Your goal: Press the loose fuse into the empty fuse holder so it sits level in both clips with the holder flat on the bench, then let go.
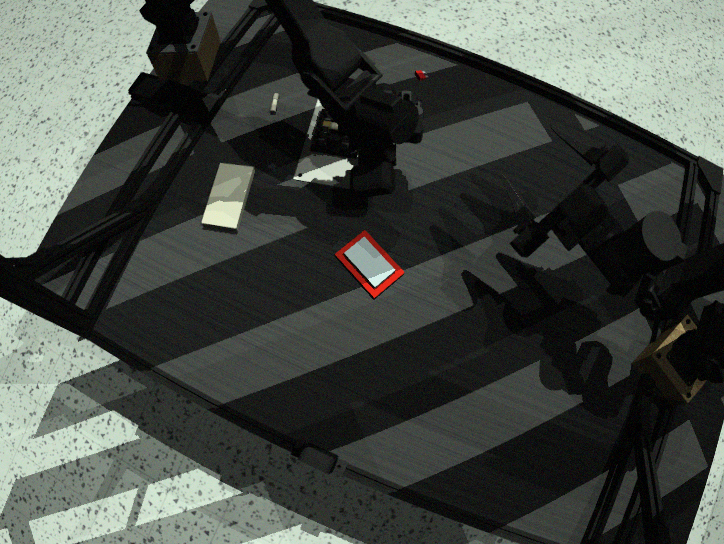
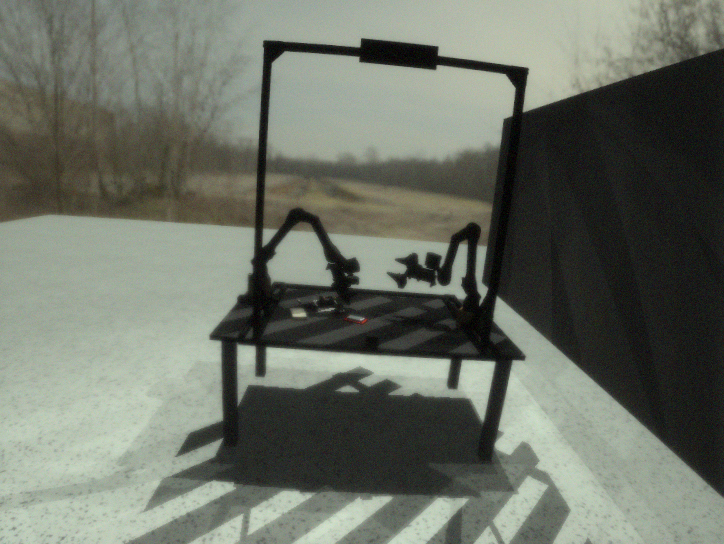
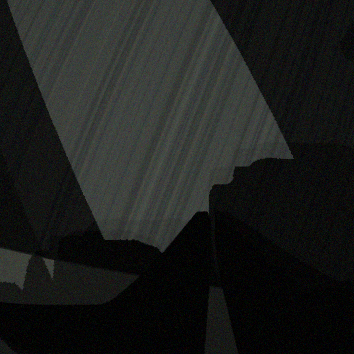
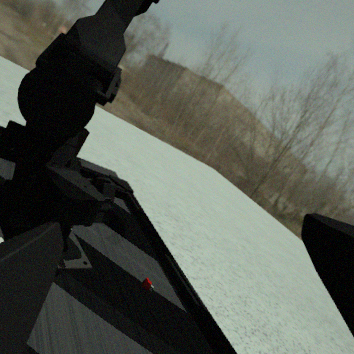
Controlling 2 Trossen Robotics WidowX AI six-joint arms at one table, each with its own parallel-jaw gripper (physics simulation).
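Places are measured from the left arm's base along level axes (x right, y ahead, z up), in centimetres.
Where they show: left gripper, fingertip midpoint: [image 1: 393, 163] [image 2: 348, 304] [image 3: 210, 222]; right gripper, fingertip midpoint: [image 1: 525, 149] [image 2: 390, 266] [image 4: 183, 230]; left arm's base, origin of the base link: [image 1: 178, 31]; right arm's base, origin of the base link: [image 1: 688, 358] [image 2: 470, 310].
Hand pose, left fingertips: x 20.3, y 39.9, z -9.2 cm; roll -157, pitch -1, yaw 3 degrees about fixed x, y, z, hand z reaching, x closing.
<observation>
Each offset is from my left fingertips to the top centre of the thing.
The loose fuse @[dx -11.3, dy -21.6, dz -0.7 cm] [image 1: 274, 103], a short pale cylinder, lies on the dark bench at the back left. The fuse holder is a dark block @[dx -4.4, dy -8.7, dz +1.8 cm] [image 1: 328, 137] on a pale flat plate [image 1: 322, 173] [image 3: 88, 284], mostly in the left arm's shadow. My left gripper [image 1: 371, 184] [image 2: 340, 294] [image 3: 210, 222] points straight down with its fingers shut, tips at the plate's near right corner. I cannot tell if they touch it. My right gripper [image 1: 533, 189] [image 2: 402, 271] [image 4: 183, 230] is open and empty, held high over the right side of the bench, far from the fuse.
A red-framed grey card @[dx +16.7, dy -2.3, dz -0.3 cm] [image 1: 370, 264] [image 2: 357, 320] lies mid-bench. A cream block @[dx +7.6, dy -25.9, dz -0.2 cm] [image 1: 227, 196] [image 2: 298, 312] lies at the left. A small red piece @[dx -20.3, dy +3.9, dz -0.8 cm] [image 1: 420, 75] [image 4: 147, 284] sits near the far edge. A black gantry frame [image 2: 263, 162] stands over the bench.
</observation>
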